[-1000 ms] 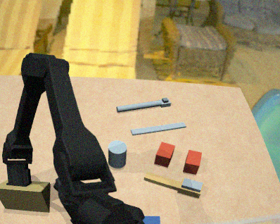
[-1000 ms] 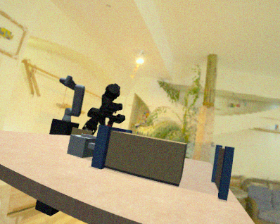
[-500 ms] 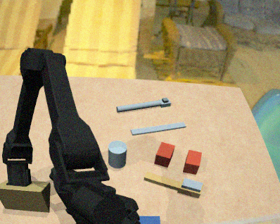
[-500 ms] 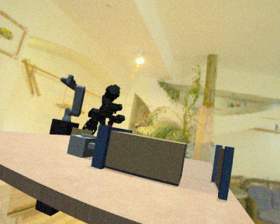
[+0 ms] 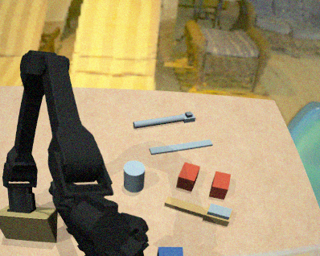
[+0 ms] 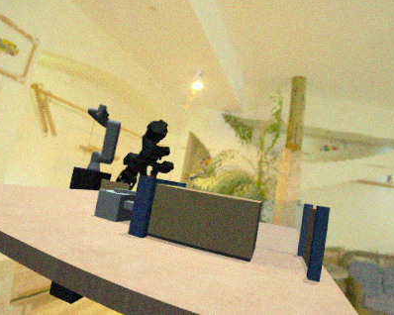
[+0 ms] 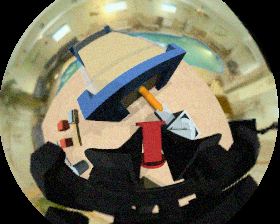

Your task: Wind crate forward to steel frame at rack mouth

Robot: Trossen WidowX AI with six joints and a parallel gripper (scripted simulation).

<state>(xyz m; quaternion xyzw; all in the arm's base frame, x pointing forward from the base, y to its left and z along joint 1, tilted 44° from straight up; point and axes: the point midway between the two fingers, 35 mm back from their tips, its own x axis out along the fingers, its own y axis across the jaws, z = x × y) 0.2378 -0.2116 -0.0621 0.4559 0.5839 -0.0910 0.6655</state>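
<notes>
Right now my gripper tip is 10 mm past the red spool-shaped piece and 10 mm to the right of it. The rest, counted from my gripper tip: winch handle: 40 mm behind, 10 mm to the right, 30 mm below; then grey winch: 100 mm behind, 60 mm to the right, 100 mm below; then blue frame: 70 mm ahead, 70 mm to the right, 30 mm below.
</notes>
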